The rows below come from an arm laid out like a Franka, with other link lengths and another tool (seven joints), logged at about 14 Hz.
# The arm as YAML. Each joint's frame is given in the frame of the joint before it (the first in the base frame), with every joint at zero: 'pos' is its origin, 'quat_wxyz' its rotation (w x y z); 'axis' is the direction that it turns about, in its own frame. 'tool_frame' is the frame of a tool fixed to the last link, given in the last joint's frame.
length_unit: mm
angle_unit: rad
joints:
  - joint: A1
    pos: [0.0, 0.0, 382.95]
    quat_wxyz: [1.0, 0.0, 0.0, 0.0]
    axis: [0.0, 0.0, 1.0]
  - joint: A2
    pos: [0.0, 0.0, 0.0]
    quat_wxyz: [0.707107, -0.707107, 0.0, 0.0]
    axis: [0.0, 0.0, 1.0]
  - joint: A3
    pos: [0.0, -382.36, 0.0]
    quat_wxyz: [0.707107, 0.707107, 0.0, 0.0]
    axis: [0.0, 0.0, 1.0]
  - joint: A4
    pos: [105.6, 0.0, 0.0]
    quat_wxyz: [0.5, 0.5, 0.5, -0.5]
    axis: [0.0, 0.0, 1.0]
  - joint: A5
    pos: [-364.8, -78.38, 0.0]
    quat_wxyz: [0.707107, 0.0, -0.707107, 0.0]
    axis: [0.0, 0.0, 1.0]
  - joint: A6
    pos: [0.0, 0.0, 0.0]
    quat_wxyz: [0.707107, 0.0, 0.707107, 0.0]
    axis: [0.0, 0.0, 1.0]
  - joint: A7
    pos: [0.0, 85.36, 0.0]
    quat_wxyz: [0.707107, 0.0, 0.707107, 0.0]
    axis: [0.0, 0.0, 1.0]
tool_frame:
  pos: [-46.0, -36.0, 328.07]
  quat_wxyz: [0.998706, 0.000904, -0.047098, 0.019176]
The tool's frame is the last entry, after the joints.
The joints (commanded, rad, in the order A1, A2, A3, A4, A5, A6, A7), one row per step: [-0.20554 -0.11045 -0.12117 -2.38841 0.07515 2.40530 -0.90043]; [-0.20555 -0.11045 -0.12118 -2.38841 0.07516 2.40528 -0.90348]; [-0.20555 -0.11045 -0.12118 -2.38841 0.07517 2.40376 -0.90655]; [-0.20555 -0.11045 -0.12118 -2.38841 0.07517 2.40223 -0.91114]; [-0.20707 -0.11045 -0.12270 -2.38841 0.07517 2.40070 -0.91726]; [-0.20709 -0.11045 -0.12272 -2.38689 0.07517 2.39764 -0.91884]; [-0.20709 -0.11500 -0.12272 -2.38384 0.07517 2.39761 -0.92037]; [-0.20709 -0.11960 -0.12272 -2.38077 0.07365 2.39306 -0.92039]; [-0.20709 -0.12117 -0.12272 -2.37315 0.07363 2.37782 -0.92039]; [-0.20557 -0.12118 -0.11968 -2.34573 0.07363 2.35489 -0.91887]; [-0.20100 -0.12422 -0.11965 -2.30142 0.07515 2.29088 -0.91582]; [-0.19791 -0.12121 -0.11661 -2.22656 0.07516 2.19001 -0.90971]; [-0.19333 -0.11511 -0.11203 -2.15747 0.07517 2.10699 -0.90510]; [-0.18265 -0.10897 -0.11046 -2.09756 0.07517 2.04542 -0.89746]
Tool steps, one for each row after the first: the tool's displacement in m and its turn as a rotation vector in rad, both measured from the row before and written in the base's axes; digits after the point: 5 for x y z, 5 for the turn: [0.00016 -0.00003 0.00002 -0.00041 -0.00004 0.00299]; [-0.00026 0.00016 -0.00019 0.00013 0.00135 0.00314]; [-0.00018 0.00015 -0.00018 -0.00008 0.00133 0.00465]; [-0.00073 -0.00131 -0.00018 -0.00012 0.00126 0.00314]; [-0.00009 0.00010 0.00030 0.00042 0.00136 0.00172]; [0.00194 -0.00061 0.00379 -0.00212 -0.00734 0.00147]; [0.00051 -0.00027 0.00325 -0.00138 -0.00282 0.00127]; [-0.00075 0.00061 0.00227 0.00278 0.00540 0.00099]; [0.00668 0.00063 0.00981 -0.00062 -0.00457 0.00429]; [0.00214 0.00346 0.01386 0.00979 0.01430 0.00481]; [0.00307 0.00423 0.02107 0.01283 0.02634 0.00678]; [0.00481 0.00492 0.01971 0.00811 0.01838 0.01018]; [0.00673 0.00567 0.01820 0.00392 0.00728 0.00883]
